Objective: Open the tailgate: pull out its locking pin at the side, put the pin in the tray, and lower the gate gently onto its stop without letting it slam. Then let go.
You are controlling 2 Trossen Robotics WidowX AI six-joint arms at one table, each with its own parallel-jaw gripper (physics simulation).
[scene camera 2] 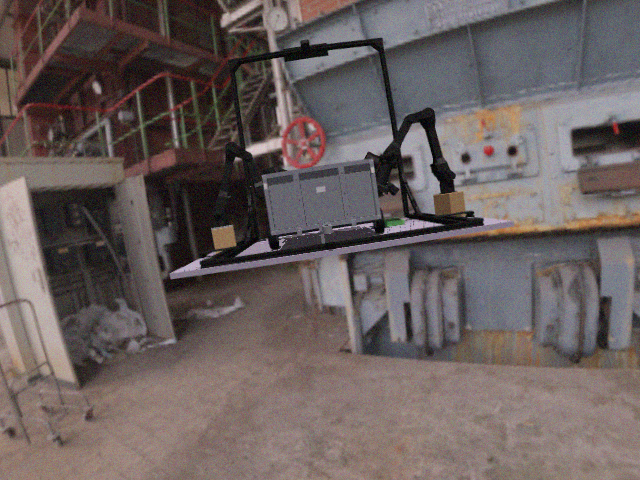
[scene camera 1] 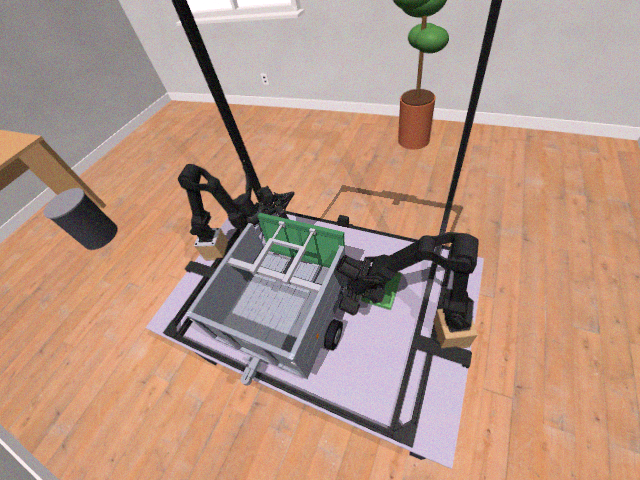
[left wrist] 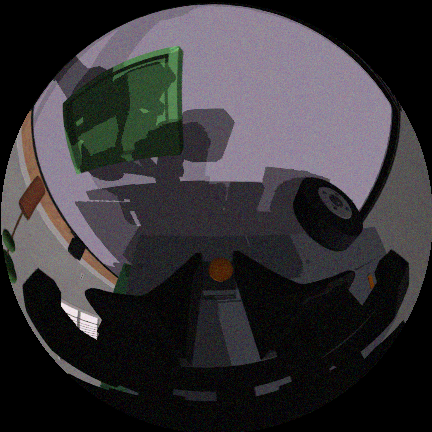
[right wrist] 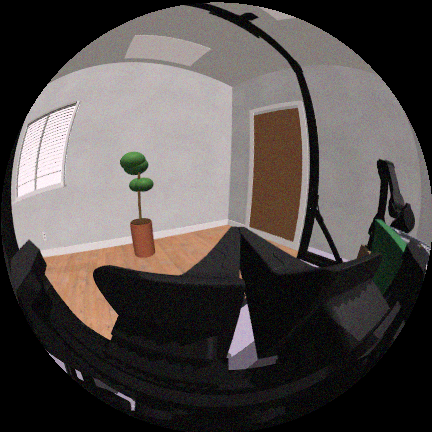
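Pixels of known places: left gripper, fingertip midpoint: (scene camera 1: 346, 293) (left wrist: 217, 257); right gripper, fingertip midpoint: (scene camera 1: 294, 192) (right wrist: 236, 233); left arm's base at its link origin: (scene camera 2: 448, 193) (scene camera 1: 457, 321) (right wrist: 370, 248); right arm's base at its link origin: (scene camera 2: 221, 226) (scene camera 1: 207, 236).
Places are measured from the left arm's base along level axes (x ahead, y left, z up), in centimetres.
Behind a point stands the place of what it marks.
The green tailgate (scene camera 1: 330, 248) {x 37.7, y -28.7, z 9.2 cm} (right wrist: 387, 252) {x 44.8, y -35.0, z 14.9 cm} stands upright at the far end of the grey trailer (scene camera 1: 310, 338) {x 45.9, y 3.9, z 9.7 cm} (scene camera 2: 320, 198) {x 67.1, y 2.1, z 5.4 cm}. The locking pin's round orange knob (left wrist: 220, 270) {x 32.8, y -14.9, z 0.4 cm} shows whole in the left wrist view, against the trailer's side. My left gripper (scene camera 1: 345, 285) {x 34.2, y -15.6, z -1.3 cm} (scene camera 2: 379, 174) (left wrist: 217, 257) {x 34.2, y -15.6, z -1.3 cm} is at that side, its fingers narrowly apart and shut on the knob; it hides the pin in scene camera 1. The green tray (scene camera 1: 385, 302) {x 20.1, y -14.9, z -10.9 cm} (scene camera 2: 395, 222) {x 22.5, y -13.6, z -10.1 cm} (left wrist: 176, 90) {x 23.3, y -14.1, z -9.5 cm} lies below, partly shaded. My right gripper (scene camera 1: 292, 194) {x 49.7, y -53.2, z 16.5 cm} (right wrist: 236, 233) {x 49.7, y -53.2, z 16.5 cm} is shut and empty, beyond the tailgate's left corner.
A black wheel (scene camera 1: 333, 334) {x 40.0, y -0.9, z -1.5 cm} (left wrist: 327, 213) {x 37.8, y -4.9, z -4.3 cm} sticks out from the trailer's side near my left gripper. White bars (scene camera 1: 276, 272) {x 55.6, y -17.0, z 15.7 cm} cross the trailer's open top. The black frame (scene camera 1: 330, 403) {x 43.4, y 18.8, z -9.6 cm} surrounds the trailer on the lilac table top (scene camera 1: 377, 356) {x 26.3, y 4.7, z -11.6 cm}, with tall posts beside the arms.
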